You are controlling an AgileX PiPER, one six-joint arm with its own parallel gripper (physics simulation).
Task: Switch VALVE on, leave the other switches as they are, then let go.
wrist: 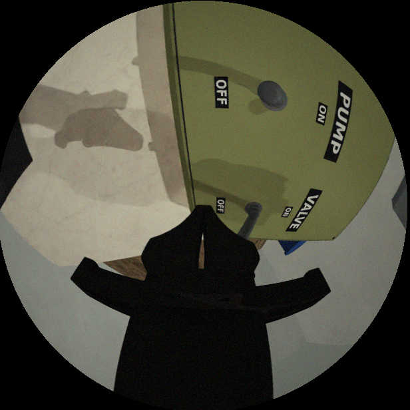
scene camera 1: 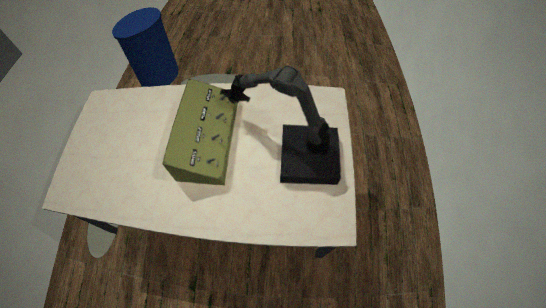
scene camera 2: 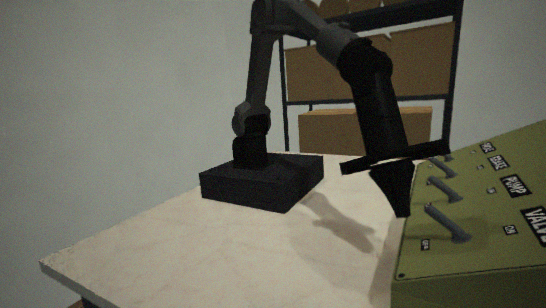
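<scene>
The green switch box (scene camera 1: 192, 135) (scene camera 2: 475, 260) (wrist: 240, 145) carries a row of grey levers. The VALVE lever (scene camera 2: 446, 223) (wrist: 249, 222) leans toward its OFF label in scene camera 2; its tip is partly hidden behind a finger in the wrist view. The PUMP lever (scene camera 1: 221, 117) (scene camera 2: 445, 190) (wrist: 272, 95), BRAKE lever (scene camera 1: 217, 137) (scene camera 2: 443, 167) and DRIVE lever (scene camera 1: 212, 161) also lean to the OFF side. My gripper (scene camera 2: 403, 215) (wrist: 203, 214) is shut with nothing between its fingers. Its tips are at the box's front edge, on the OFF side of the VALVE lever.
The box stands on the pale table (scene camera 1: 115, 145) (scene camera 2: 225, 255). The arm's black base (scene camera 1: 310, 165) (scene camera 2: 245, 187) stands on the table in front of the box. A blue cylinder (scene camera 1: 147, 52) stands beyond the table's far edge. A shelf unit (scene camera 2: 451, 75) with brown boxes is behind the arm.
</scene>
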